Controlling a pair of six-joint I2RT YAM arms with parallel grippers.
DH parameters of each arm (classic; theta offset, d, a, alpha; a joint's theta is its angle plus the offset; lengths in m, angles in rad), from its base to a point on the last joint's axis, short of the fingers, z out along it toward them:
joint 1: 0 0.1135 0.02 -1.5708
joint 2: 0 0 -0.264 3.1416
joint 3: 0.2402 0 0.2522 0
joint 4: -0.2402 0 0.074 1.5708
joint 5: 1.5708 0 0 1.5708
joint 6: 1.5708 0.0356 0 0
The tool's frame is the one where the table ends.
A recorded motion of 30 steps. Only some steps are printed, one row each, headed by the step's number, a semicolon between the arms.
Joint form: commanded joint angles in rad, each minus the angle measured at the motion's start. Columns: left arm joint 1, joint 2, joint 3, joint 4, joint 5, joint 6; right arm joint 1, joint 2, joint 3, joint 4, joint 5, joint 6.
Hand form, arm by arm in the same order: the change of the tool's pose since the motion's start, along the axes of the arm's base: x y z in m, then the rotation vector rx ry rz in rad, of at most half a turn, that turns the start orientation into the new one. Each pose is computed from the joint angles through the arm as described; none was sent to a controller.
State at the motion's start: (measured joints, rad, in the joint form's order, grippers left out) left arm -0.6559 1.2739 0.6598 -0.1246 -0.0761 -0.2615; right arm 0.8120 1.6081 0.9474 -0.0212 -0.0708 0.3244
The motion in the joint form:
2: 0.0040 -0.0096 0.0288 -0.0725 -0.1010 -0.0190; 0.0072 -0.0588 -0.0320 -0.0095 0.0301 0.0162
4: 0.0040 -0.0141 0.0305 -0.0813 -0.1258 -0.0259; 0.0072 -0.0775 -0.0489 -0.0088 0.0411 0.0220
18: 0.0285 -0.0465 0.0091 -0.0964 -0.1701 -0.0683; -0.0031 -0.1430 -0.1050 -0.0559 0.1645 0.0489
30: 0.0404 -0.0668 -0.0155 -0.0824 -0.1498 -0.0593; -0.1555 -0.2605 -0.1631 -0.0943 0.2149 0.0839
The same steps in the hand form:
2: 0.0012 0.0048 0.0059 0.0634 -0.0087 0.0904; -0.0090 -0.0075 0.0078 0.0077 -0.0157 -0.0264
4: 0.0010 0.0061 0.0070 0.0739 -0.0150 0.1131; -0.0118 -0.0111 0.0082 0.0079 -0.0189 -0.0386
18: -0.0008 0.0170 0.0068 0.0723 -0.0169 0.1983; -0.0193 -0.0303 0.0061 -0.0588 -0.0367 -0.1610
30: -0.0032 0.0215 0.0045 0.0613 -0.0177 0.1897; -0.0062 -0.0818 0.0170 -0.0479 -0.0515 -0.3752

